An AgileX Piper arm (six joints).
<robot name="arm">
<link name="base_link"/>
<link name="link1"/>
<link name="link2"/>
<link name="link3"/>
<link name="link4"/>
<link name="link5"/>
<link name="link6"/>
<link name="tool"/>
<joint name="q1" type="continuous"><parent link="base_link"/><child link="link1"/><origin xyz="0 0 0.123" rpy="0 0 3.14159"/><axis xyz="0 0 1"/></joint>
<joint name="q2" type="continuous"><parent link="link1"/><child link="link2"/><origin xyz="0 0 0" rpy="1.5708 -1.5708 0"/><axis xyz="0 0 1"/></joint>
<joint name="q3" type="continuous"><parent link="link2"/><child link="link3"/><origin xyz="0.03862 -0.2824 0" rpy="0 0 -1.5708"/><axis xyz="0 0 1"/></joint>
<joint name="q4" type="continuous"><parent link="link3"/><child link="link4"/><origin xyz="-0.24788 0.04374 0" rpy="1.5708 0 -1.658"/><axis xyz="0 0 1"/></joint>
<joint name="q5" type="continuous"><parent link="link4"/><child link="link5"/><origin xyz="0 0 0" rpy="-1.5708 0 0"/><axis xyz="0 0 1"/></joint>
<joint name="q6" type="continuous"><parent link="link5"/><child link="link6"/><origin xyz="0 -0.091 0" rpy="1.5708 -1.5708 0"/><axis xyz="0 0 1"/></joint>
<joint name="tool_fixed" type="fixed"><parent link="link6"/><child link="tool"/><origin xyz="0 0 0" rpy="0 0 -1.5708"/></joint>
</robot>
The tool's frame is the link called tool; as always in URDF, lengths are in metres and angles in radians. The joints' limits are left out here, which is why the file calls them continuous.
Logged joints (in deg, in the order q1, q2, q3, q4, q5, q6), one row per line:
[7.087, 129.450, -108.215, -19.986, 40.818, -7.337]
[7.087, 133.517, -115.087, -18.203, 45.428, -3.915]
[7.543, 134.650, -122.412, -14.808, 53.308, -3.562]
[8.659, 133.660, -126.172, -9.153, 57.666, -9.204]
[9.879, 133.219, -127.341, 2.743, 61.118, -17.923]
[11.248, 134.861, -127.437, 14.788, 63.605, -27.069]
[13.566, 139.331, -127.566, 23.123, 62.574, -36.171]
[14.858, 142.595, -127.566, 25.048, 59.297, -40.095]
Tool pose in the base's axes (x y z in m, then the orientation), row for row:
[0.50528, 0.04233, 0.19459, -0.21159, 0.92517, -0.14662, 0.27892]
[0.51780, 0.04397, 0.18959, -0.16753, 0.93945, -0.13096, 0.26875]
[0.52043, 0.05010, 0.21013, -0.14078, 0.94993, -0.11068, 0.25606]
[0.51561, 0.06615, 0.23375, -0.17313, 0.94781, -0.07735, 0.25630]
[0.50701, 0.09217, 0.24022, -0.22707, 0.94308, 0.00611, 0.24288]
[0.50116, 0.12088, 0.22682, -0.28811, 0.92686, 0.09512, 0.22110]
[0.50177, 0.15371, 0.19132, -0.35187, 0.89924, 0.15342, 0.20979]
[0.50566, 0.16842, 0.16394, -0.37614, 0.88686, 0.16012, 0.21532]
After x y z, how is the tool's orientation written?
As a quaternion, x y z w.
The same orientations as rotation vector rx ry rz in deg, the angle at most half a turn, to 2 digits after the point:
[-32.52, 142.21, -22.54]
[-25.88, 145.15, -20.23]
[-21.89, 147.73, -17.21]
[-26.92, 147.38, -12.03]
[-35.55, 147.66, 0.96]
[-45.63, 146.79, 15.06]
[-56.06, 143.27, 24.44]
[-59.75, 140.88, 25.44]

